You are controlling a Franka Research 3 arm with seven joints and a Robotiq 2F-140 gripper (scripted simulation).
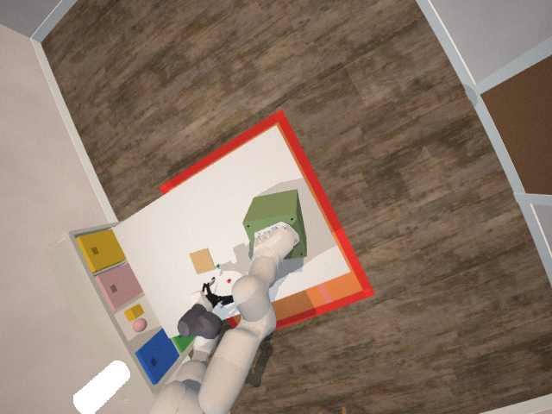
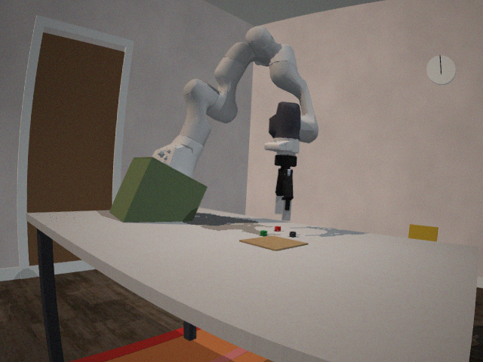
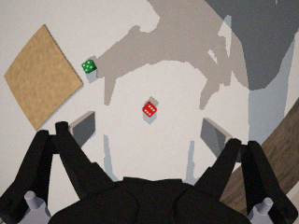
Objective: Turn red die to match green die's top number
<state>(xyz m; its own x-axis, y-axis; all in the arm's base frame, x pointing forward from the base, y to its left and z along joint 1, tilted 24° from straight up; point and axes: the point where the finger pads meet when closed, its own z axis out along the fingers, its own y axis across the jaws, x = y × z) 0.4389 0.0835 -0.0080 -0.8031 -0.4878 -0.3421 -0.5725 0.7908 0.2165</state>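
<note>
My hand is 10 mm past the red die, 10 mm to the left of it and 50 mm above it. Also, from my hand: green die: 120 mm to the right, 50 mm below; tan mat: 70 mm ahead, 200 mm to the right, 60 mm below; black die: 70 mm ahead, 70 mm to the right, 50 mm below.
</note>
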